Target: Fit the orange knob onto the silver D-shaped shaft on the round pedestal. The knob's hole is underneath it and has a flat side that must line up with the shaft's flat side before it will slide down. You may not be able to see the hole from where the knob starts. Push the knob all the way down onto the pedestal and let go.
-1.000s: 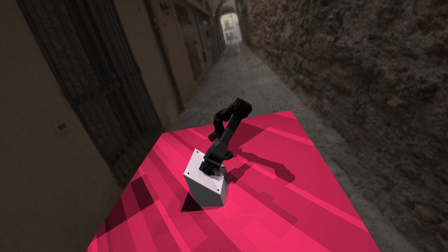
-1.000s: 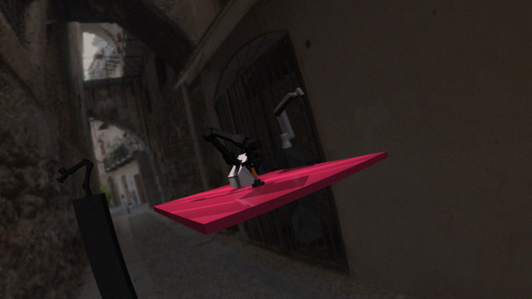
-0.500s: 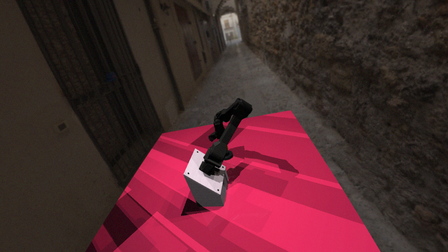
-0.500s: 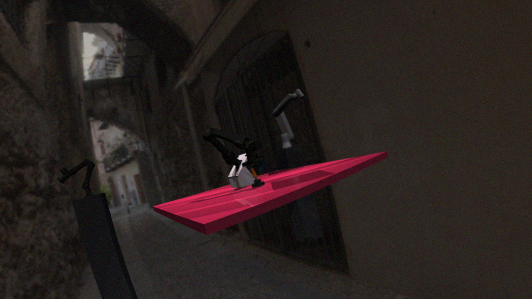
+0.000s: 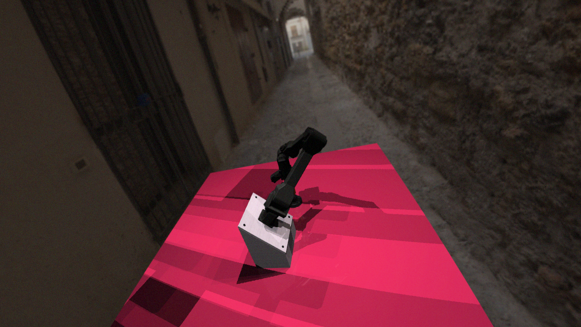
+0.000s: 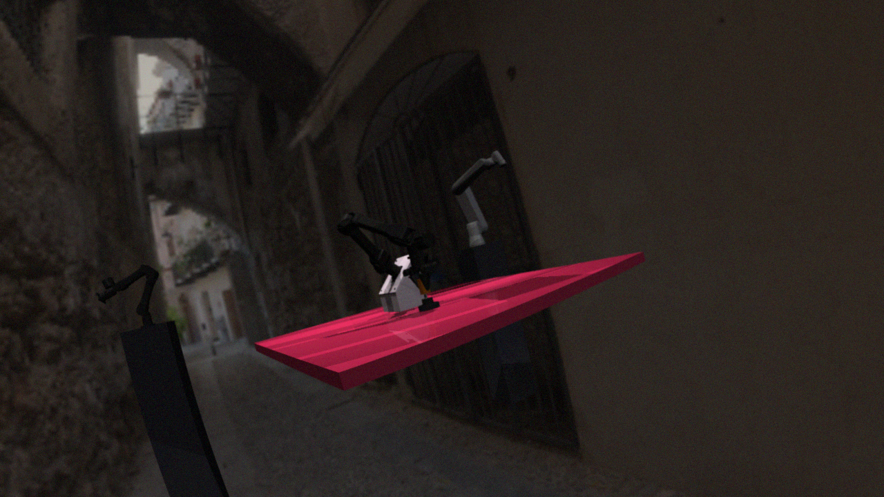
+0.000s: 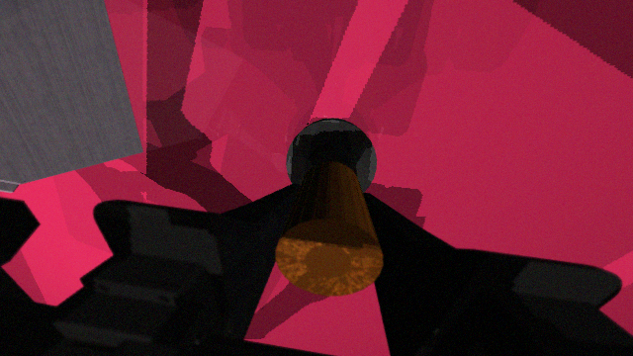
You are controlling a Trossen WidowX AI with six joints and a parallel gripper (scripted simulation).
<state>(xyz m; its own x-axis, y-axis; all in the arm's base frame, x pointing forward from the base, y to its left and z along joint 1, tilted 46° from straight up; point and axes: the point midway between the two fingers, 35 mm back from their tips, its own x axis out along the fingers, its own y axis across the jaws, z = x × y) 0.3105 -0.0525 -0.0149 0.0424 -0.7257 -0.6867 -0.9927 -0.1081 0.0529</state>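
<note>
Right now the orange knob is 3 cm above my gripper tip. The rest, counted from my gripper tip: dark round pedestal: 4 cm below.
</note>
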